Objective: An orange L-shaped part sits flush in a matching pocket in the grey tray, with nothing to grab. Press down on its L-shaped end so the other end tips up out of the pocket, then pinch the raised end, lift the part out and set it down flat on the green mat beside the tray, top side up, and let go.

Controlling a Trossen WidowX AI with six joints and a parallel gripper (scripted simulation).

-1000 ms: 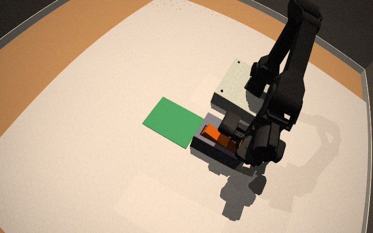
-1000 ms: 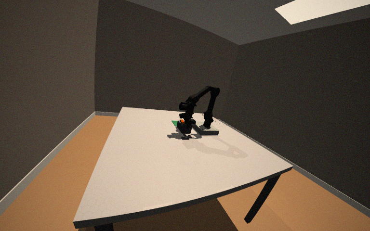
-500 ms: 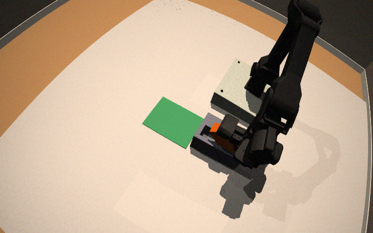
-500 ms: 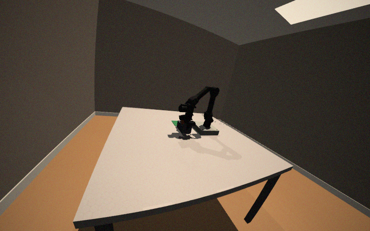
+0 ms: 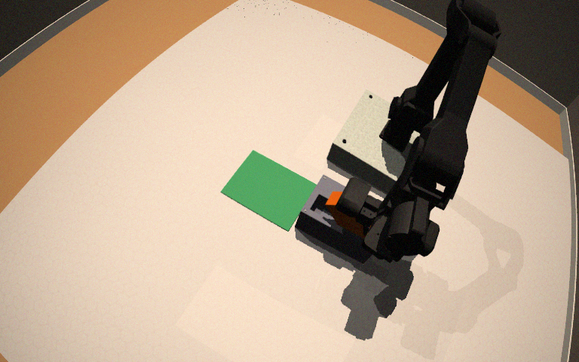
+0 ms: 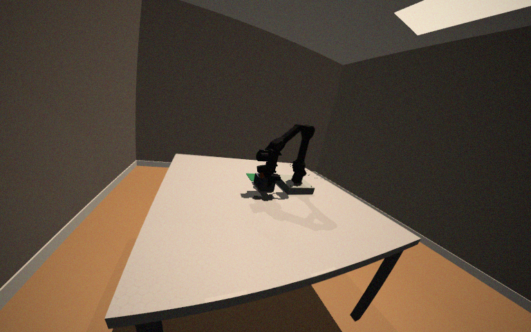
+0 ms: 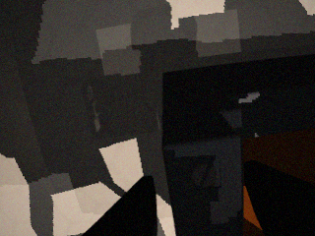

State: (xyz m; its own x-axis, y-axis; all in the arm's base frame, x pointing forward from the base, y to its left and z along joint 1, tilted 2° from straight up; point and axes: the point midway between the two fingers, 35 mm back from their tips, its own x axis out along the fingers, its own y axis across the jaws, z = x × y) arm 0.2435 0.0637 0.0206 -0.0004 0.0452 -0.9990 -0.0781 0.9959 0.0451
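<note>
Right now the orange L-shaped part is 10 mm behind my gripper tip, 50 mm to the right of it and 10 mm above it. Round my gripper tip: green mat (10 mm ahead, 220 mm to the right, 50 mm below).
</note>
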